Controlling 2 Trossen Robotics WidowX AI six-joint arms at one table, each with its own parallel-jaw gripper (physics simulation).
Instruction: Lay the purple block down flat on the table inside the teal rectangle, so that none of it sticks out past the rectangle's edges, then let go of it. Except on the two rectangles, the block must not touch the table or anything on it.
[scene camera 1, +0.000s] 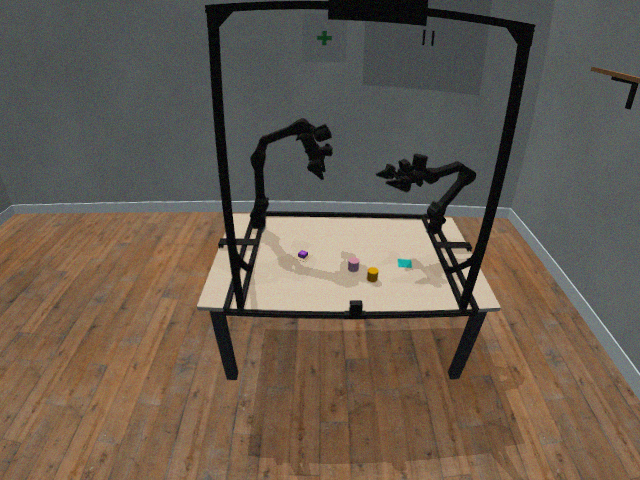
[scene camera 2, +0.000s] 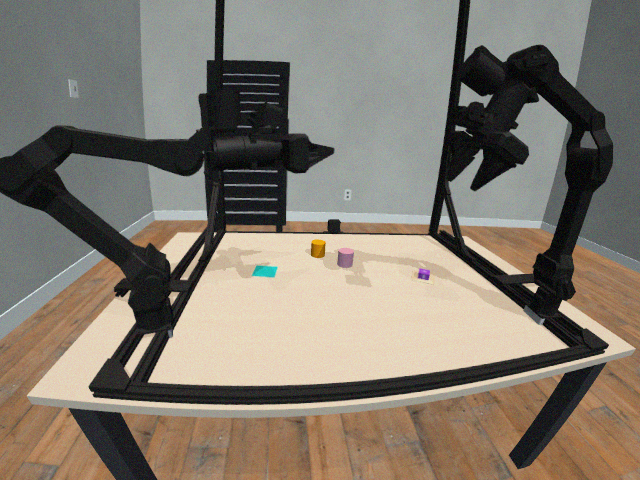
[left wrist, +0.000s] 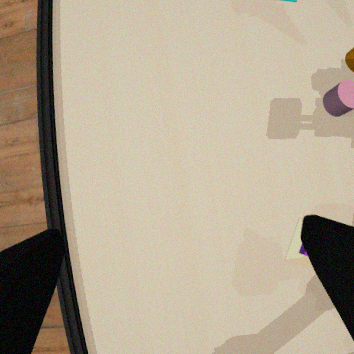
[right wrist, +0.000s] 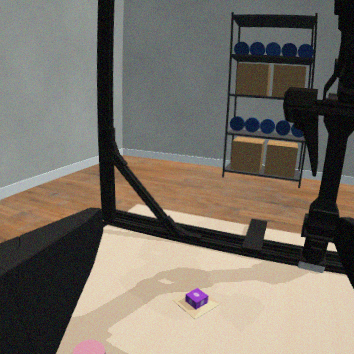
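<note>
The purple block lies flat on a pale yellow rectangle. In the left wrist view a finger covers most of the block. The teal rectangle lies bare on the table, toward the right in scene camera 1. My left gripper is open and empty, high above the table and pointing down, with the block below it near one finger in its wrist view. My right gripper is open and empty, high up and roughly level.
A pink cylinder and an orange cylinder stand between the block and the teal rectangle. Black frame rails border the table, with tall posts at two corners.
</note>
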